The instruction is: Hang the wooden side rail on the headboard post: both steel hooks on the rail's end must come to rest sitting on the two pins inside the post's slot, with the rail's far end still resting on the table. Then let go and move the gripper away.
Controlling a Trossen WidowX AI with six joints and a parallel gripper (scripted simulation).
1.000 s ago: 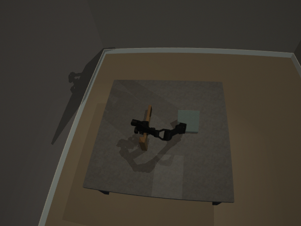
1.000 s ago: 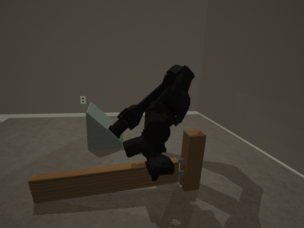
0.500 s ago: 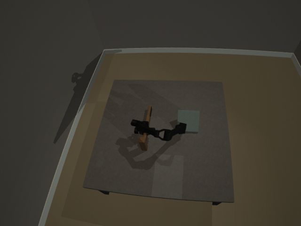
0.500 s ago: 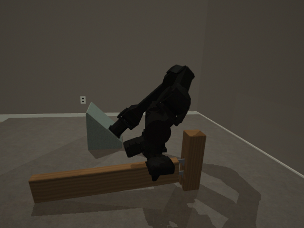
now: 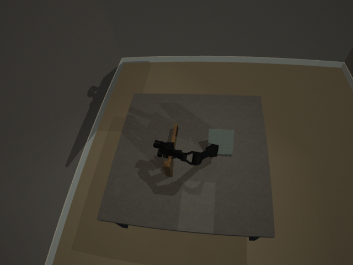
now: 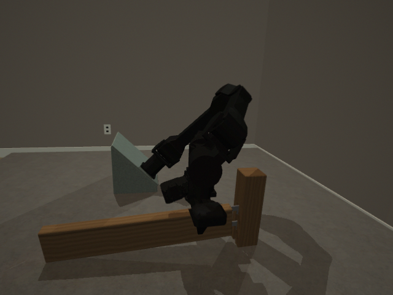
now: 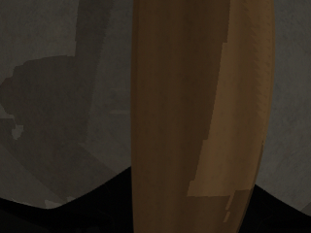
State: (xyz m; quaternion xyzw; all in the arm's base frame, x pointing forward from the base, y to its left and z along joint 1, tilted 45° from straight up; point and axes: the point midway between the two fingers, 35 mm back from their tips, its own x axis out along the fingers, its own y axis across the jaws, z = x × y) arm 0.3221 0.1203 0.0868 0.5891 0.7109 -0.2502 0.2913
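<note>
The headboard post lies 11 cm to the left of my gripper tip, 4 cm above it and 1 cm behind it.
</note>
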